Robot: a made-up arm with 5 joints.
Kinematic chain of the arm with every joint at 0, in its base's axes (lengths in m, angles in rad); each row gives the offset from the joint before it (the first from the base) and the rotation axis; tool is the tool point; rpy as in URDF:
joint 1: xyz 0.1 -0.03 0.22 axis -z
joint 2: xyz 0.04 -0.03 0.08 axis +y
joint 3: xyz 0 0 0.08 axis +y
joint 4: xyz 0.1 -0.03 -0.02 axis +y
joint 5: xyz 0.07 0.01 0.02 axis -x
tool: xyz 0 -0.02 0.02 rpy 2.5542 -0.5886 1.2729
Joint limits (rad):
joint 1: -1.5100..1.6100
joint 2: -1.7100..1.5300
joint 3: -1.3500..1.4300
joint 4: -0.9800..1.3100
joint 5: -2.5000..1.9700
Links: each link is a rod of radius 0.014 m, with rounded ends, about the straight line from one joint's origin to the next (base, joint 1, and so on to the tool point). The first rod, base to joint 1, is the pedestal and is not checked.
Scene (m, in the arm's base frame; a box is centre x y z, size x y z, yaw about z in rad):
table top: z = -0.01
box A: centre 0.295 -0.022 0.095 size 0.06 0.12 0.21 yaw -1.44
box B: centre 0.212 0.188 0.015 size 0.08 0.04 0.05 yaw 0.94
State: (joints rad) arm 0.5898 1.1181 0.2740 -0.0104 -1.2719
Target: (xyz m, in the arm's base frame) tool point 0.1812 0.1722 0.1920
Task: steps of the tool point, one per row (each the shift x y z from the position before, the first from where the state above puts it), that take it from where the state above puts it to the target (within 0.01 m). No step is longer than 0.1 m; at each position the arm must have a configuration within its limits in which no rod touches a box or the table.
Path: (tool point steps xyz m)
1: -0.0078 0.0066 0.0164
2: -0.0104 0.0086 0.0137
3: -0.0123 0.0102 0.0103
4: -0.0136 0.0112 0.0064
5: 0.0515 -0.0016 0.0041
6: 0.0509 0.0185 0.0091
7: 0.0427 0.0372 0.0137
8: 0.0278 0.0519 0.0179
9: -0.0020 0.0592 -0.0123
10: -0.0213 0.0565 -0.0153
11: -0.0388 0.0470 -0.0179
12: -0.0517 0.0315 -0.0197

